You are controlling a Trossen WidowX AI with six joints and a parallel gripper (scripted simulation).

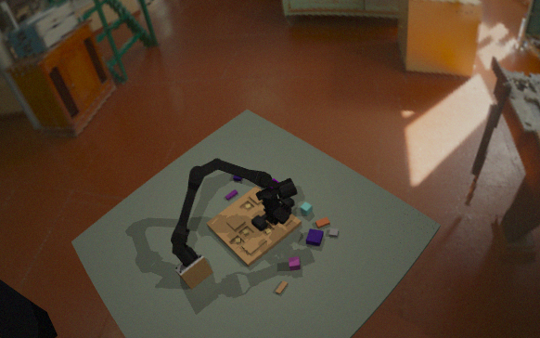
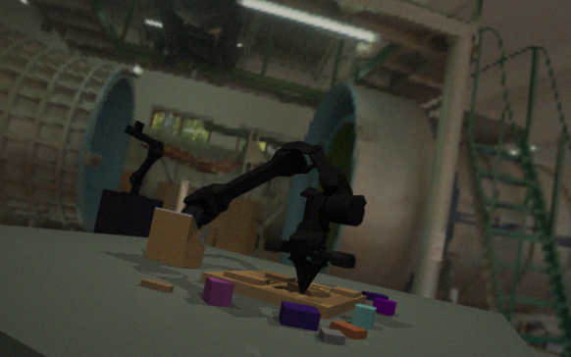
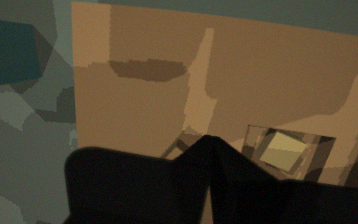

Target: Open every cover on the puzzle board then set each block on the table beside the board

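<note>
The teal block lies 140 mm ahead of my gripper tip, 40 mm to the right of it and 10 mm below it. The rest, counted from my gripper tip: magenta block: 90 mm behind, 190 mm to the right; then violet block: 150 mm ahead, 170 mm to the left, 10 mm below; then orange block: 140 mm ahead, 140 mm to the right, 20 mm below.
</note>
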